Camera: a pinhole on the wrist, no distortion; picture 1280 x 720 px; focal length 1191.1 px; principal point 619.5 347.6 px. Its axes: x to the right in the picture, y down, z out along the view. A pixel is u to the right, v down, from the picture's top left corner.
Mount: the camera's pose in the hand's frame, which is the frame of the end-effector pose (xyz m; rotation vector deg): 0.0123 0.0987 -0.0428 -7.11 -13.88 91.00
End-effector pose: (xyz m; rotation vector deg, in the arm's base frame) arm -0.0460 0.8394 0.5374 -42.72 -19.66 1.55
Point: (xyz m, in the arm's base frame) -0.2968 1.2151 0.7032
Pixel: 816 417
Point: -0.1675 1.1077 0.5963
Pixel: 901 343
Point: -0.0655 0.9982 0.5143
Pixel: 992 186
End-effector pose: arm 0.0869 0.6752 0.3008 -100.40 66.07 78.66
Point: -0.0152 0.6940 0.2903
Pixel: 545 241
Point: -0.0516 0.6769 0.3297
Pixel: 1037 670
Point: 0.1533 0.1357 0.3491
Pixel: behind the camera
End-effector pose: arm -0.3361 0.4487 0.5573 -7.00 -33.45 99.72
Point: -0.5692 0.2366 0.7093
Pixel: 956 470
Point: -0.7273 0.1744 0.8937
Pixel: 998 252
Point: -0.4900 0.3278 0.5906
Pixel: 979 589
